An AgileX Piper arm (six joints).
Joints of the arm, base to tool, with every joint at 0 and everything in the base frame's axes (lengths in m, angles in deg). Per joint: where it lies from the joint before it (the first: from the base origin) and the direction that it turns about. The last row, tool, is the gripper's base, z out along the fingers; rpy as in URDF.
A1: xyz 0 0 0.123 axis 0 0 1
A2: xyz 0 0 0 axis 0 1 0
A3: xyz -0.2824 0 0.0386 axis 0 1 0
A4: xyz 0.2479 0 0.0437 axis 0.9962 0 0.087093
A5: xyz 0 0 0 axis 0 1 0
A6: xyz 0.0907 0 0.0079 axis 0.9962 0 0.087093
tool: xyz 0 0 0 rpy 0 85.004 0
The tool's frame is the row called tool.
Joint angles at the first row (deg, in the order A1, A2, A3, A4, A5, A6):
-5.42 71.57 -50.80 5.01 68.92 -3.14
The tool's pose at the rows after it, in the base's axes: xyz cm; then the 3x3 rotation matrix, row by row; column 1 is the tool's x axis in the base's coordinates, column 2 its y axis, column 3 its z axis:
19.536 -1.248 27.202; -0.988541 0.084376 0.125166; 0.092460 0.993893 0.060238; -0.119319 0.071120 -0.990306
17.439 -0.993 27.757; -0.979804 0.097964 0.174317; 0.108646 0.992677 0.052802; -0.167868 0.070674 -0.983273
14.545 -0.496 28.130; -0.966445 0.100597 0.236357; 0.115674 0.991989 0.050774; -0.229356 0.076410 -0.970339
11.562 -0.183 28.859; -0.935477 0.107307 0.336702; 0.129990 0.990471 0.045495; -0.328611 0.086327 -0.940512
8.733 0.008 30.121; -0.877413 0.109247 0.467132; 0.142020 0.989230 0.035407; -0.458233 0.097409 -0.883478
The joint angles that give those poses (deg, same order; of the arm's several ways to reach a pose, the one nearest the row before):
-5.58 69.27 -50.45 4.42 69.40 -1.79
-5.31 63.57 -47.65 4.21 69.40 -0.48
-4.42 55.70 -43.79 4.21 69.71 0.88
-4.02 46.65 -41.07 4.21 69.98 2.24
-4.01 37.52 -40.39 4.15 70.23 3.21

